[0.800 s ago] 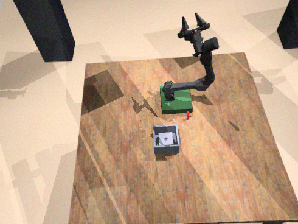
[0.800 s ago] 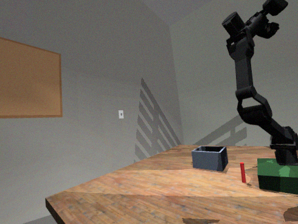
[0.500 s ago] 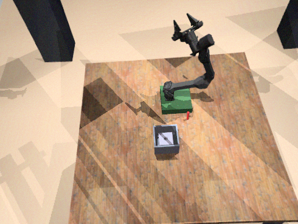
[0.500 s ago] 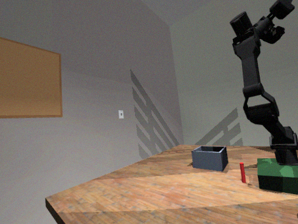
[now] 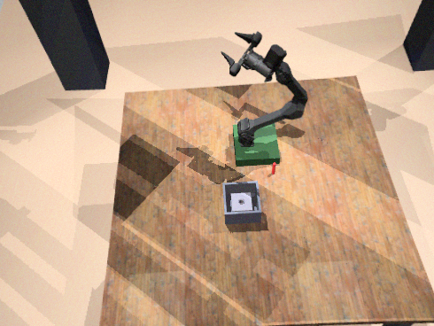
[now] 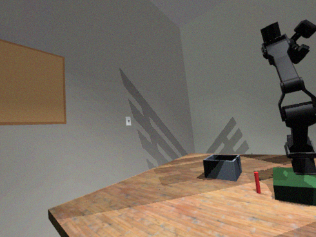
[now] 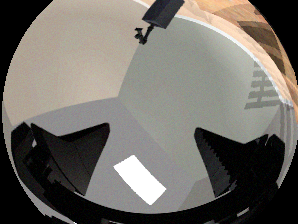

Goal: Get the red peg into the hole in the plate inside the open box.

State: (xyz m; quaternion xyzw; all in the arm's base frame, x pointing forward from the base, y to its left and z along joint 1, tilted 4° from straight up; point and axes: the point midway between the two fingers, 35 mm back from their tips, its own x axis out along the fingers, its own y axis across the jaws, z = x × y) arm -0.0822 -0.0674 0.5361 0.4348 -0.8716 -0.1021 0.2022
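Now: gripper tip 22 cm short of the red peg, 20 cm to the right of it and 57 cm above it. Also, from my gripper tip: grey box (41 cm ahead, 3 cm to the left, 59 cm below); then white plate (41 cm ahead, 3 cm to the left, 57 cm below).
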